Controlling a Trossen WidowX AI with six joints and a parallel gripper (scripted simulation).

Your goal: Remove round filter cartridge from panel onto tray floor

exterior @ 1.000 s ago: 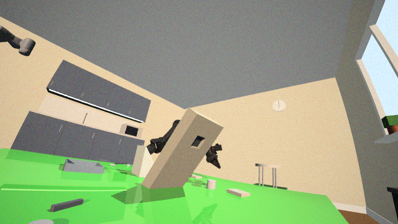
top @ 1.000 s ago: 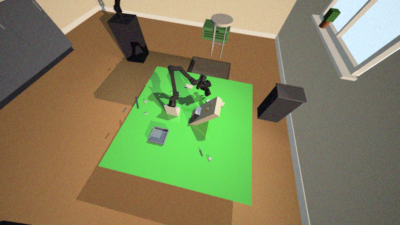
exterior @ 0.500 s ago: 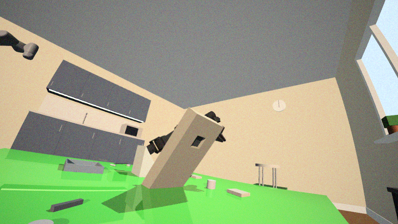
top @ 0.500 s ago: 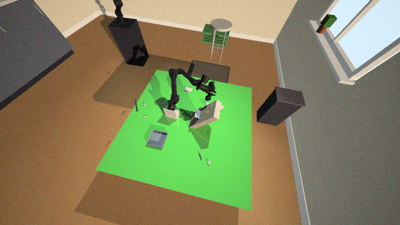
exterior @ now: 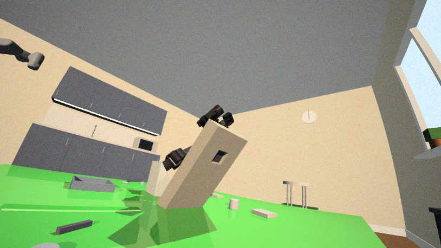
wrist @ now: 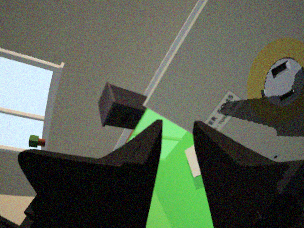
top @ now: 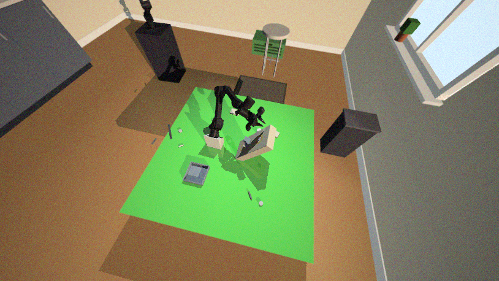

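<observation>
Now: gripper tip 1 cm past the grey round filter cartridge, 8 cm to the left of it and 9 cm above it. The rest, counted from my gripper tip: beige service panel 5 cm behind, 7 cm to the right, 16 cm below; grey tray 46 cm behind, 32 cm to the right, 30 cm below.
</observation>
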